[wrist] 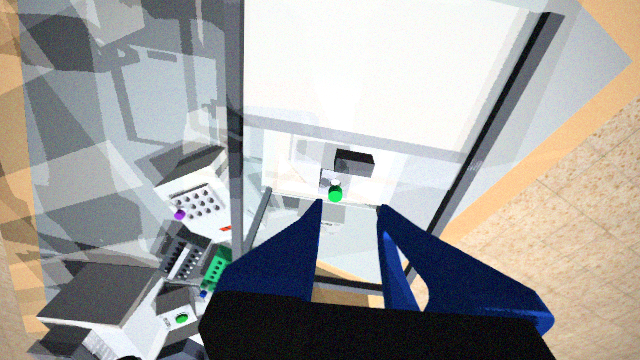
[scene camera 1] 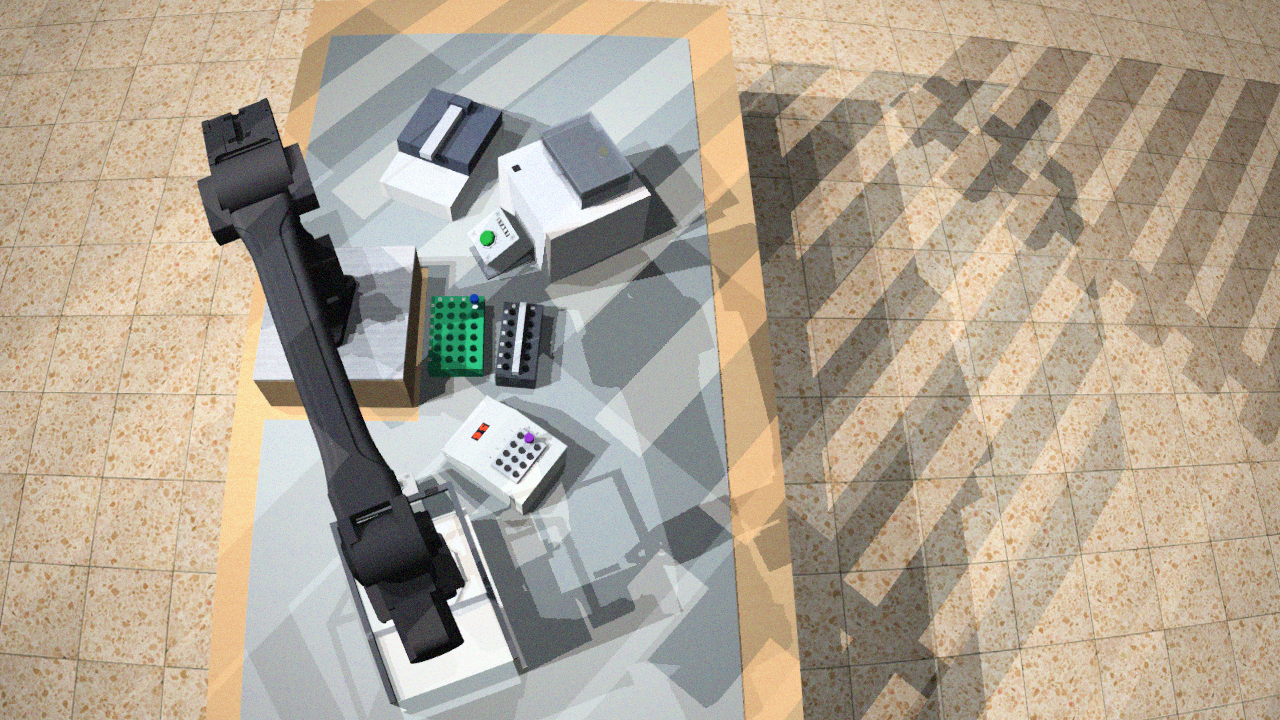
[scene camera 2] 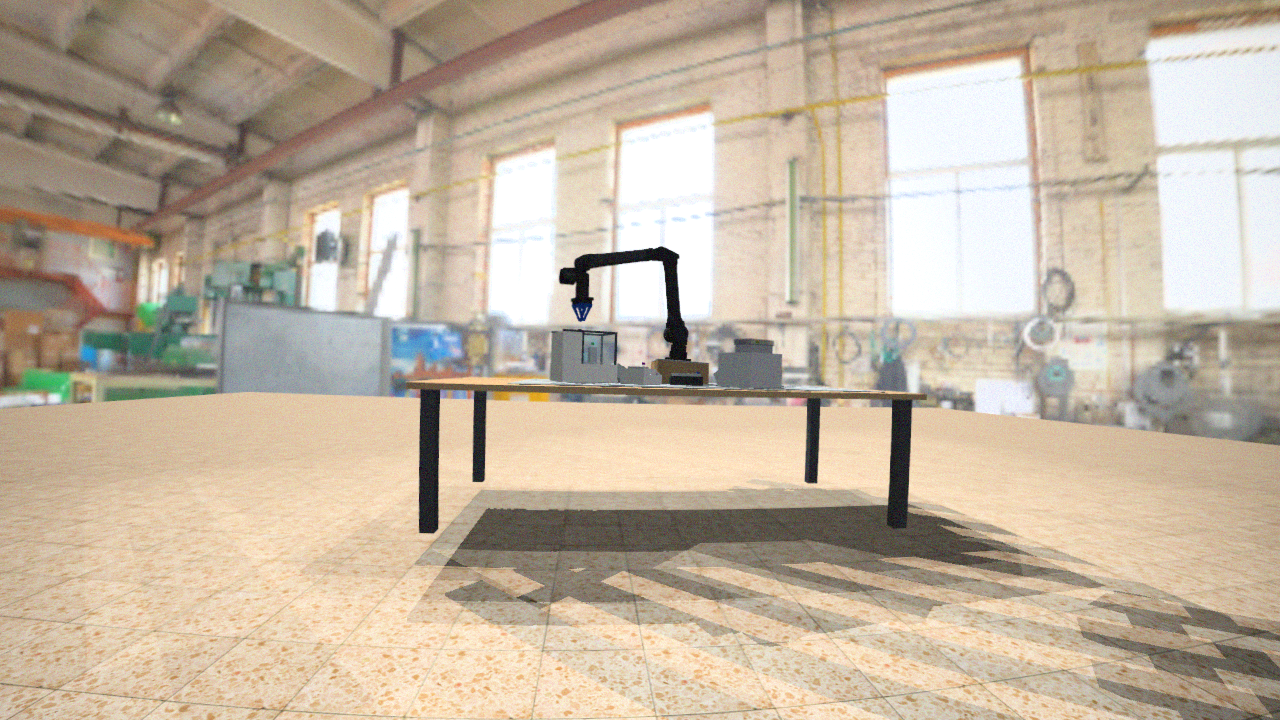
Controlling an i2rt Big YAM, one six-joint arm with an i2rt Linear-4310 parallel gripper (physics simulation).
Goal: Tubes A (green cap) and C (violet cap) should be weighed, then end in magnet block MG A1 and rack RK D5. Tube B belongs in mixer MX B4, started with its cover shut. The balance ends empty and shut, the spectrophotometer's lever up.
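Where they show: gripper, fingertip midpoint: [wrist: 350, 211] [scene camera 2: 581, 321]; arm's base, origin of the base link: [scene camera 2: 677, 361].
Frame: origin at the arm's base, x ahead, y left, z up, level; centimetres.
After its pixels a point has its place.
Observation:
Tube A, with its green cap [wrist: 335, 193] @[x 21.3, y -38.6, z 6.9 cm], stands upright in the small holder inside the glass-walled balance [scene camera 1: 452, 673] @[x 27.9, y -51.7, z 10.9 cm] [scene camera 2: 569, 356] @[x 34.4, y -46.3, z 0.4 cm] [wrist: 235, 100] @[x 32.1, y -42.8, z 11.4 cm]. My gripper [scene camera 2: 581, 319] @[x 23.9, y -43.1, z 15.7 cm] [wrist: 350, 211] @[x 23.9, y -43.1, z 15.7 cm] is partly open and empty above the balance; the arm hides it in scene camera 1. Tube C, with its violet cap [scene camera 1: 529, 437] @[x 33.7, y -16.3, z -1.2 cm] [wrist: 179, 214] @[x 33.7, y -16.8, z -1.2 cm], sits in a corner hole of the white block with a red display [scene camera 1: 467, 456] @[x 24.8, y -18.9, z -4.5 cm] [wrist: 221, 223] @[x 27.7, y -16.1, z -4.0 cm]. Tube B, with its blue cap [scene camera 1: 474, 299] @[x 22.5, y 6.8, z -4.5 cm] [wrist: 202, 294] @[x 22.5, y 6.7, z -4.5 cm], stands in the green rack [scene camera 1: 456, 367] @[x 21.0, y -4.0, z -6.9 cm] [wrist: 220, 260] @[x 23.5, y -3.2, z -6.9 cm]. The state of the balance doors is unclear.
The dark magnet block with a white bar [scene camera 1: 520, 335] @[x 30.4, y 1.7, z -5.1 cm] [wrist: 184, 261] @[x 29.4, y 1.3, z -6.3 cm] lies beside the rack. Beyond are a small box with a green button [scene camera 1: 487, 238] @[x 23.2, y 17.3, z -2.9 cm] [wrist: 181, 318] @[x 23.2, y 16.9, z -3.0 cm], a tall white device with a grey lid [scene camera 1: 586, 161] @[x 37.9, y 25.4, z 9.0 cm] [wrist: 102, 295] @[x 40.1, y 18.5, z -2.2 cm] and a device with a dark top [scene camera 1: 474, 143] @[x 18.2, y 35.6, z -1.9 cm].

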